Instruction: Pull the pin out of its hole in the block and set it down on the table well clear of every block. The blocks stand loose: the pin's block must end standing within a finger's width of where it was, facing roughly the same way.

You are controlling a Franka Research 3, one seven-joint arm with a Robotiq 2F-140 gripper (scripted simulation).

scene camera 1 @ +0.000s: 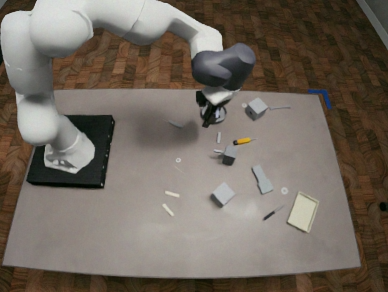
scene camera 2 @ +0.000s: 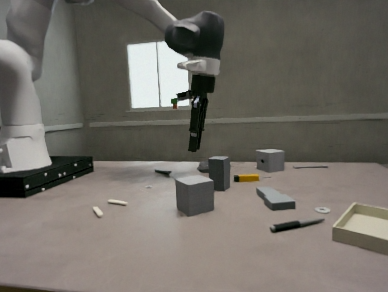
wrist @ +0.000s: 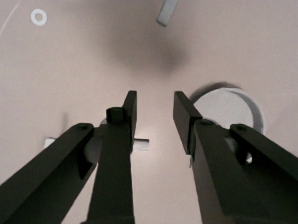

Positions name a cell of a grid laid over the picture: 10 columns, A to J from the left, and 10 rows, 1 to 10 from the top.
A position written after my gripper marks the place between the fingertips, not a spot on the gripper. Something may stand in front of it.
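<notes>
My gripper (scene camera 2: E6) (wrist: F5) is visible to me. I can see a cream tray (scene camera 1: H8) as well, though in the wrist view the tray is out of frame. Then there are a grey block (scene camera 2: F7) and a round dish (wrist: H5).
</notes>
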